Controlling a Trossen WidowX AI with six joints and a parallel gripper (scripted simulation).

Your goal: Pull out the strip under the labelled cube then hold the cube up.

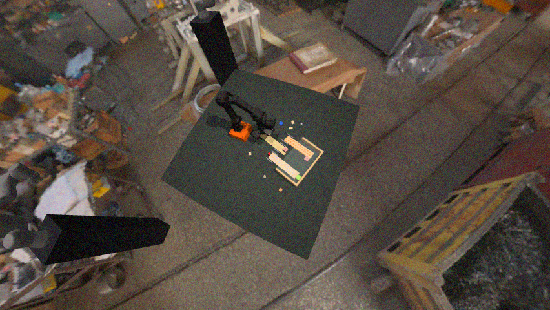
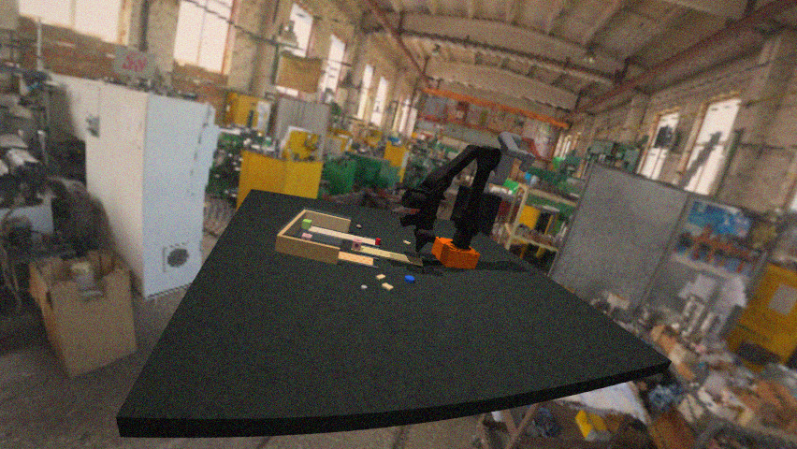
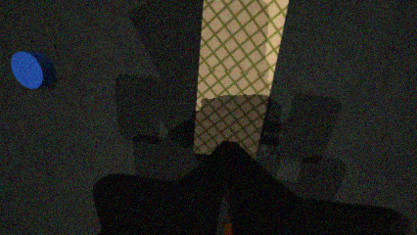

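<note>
My gripper tip is 9 cm short of the hatched strip, 4 cm to the left of it and 4 cm above it. From my gripper tip the other things lie so: blue disc 9 cm ahead, 15 cm to the left, 3 cm below; red piece 10 cm ahead, 14 cm to the right, 3 cm below.
</note>
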